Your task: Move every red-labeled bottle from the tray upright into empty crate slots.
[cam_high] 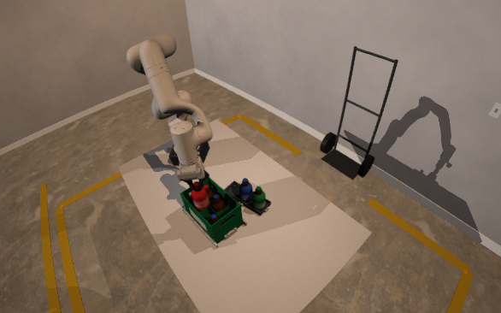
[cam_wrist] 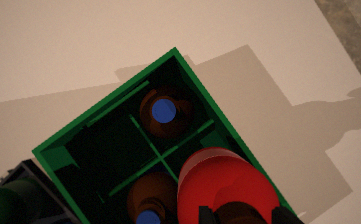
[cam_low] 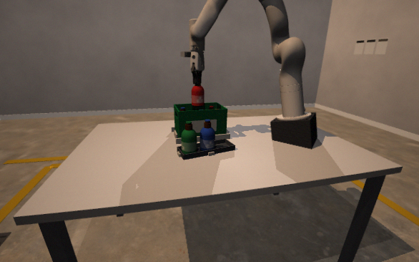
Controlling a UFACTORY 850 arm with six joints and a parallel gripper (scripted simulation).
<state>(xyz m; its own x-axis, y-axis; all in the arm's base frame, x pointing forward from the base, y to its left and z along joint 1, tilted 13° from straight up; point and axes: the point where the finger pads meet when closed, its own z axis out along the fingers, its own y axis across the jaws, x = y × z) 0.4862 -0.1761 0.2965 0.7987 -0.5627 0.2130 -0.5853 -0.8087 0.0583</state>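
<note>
My hand is 70 mm above the red-labeled bottle. The rest, counted from my hand: green crate: 240 mm below, 50 mm to the left; then brown bottle: 230 mm below, 90 mm to the left; then blue-labeled bottle: 270 mm to the left, 240 mm below, 10 mm ahead.
</note>
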